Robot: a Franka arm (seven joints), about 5 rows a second.
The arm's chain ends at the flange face. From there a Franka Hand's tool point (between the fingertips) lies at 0.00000 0.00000 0.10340 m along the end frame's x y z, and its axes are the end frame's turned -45 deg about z.
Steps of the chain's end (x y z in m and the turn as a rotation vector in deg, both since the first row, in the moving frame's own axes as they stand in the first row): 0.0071 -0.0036 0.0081 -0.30 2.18 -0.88; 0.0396 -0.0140 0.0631 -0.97 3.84 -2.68; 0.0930 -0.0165 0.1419 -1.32 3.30 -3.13; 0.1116 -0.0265 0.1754 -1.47 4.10 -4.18; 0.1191 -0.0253 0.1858 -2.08 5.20 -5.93
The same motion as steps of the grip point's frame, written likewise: 0.0100 0.0056 0.0080 -1.75 1.33 -0.88; 0.0417 0.0241 0.0629 -3.40 2.03 -2.68; 0.0801 0.0599 0.1417 -3.27 1.40 -3.13; 0.1013 0.0671 0.1751 -3.94 1.86 -4.18; 0.1066 0.0754 0.1853 -5.15 2.21 -5.93
